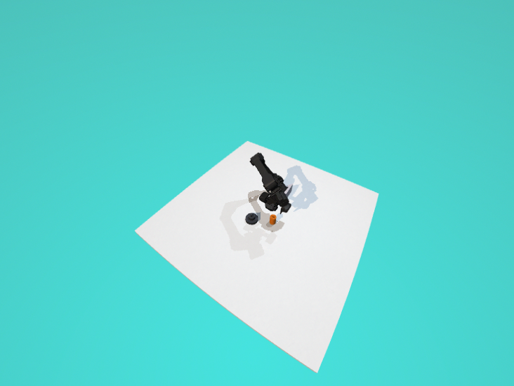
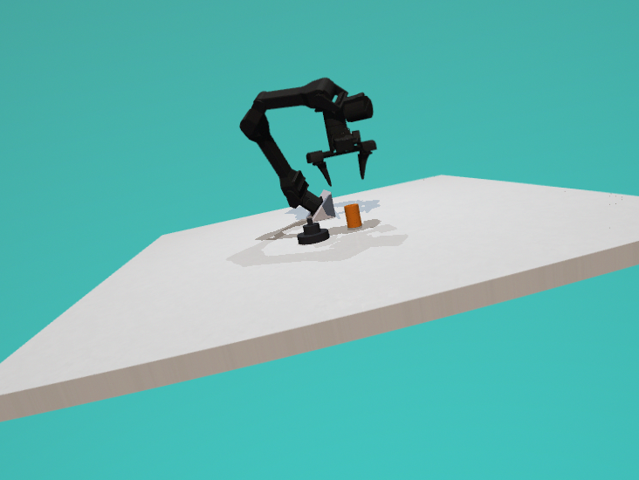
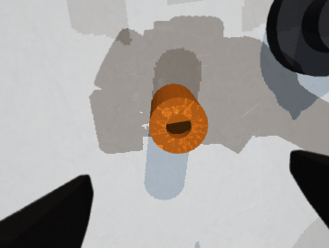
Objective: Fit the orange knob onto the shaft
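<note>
The orange knob lies 9 cm below my gripper tip. From my gripper tip the other things lie so: pedestal: 12 cm to the right, 9 cm below, 7 cm ahead.
</note>
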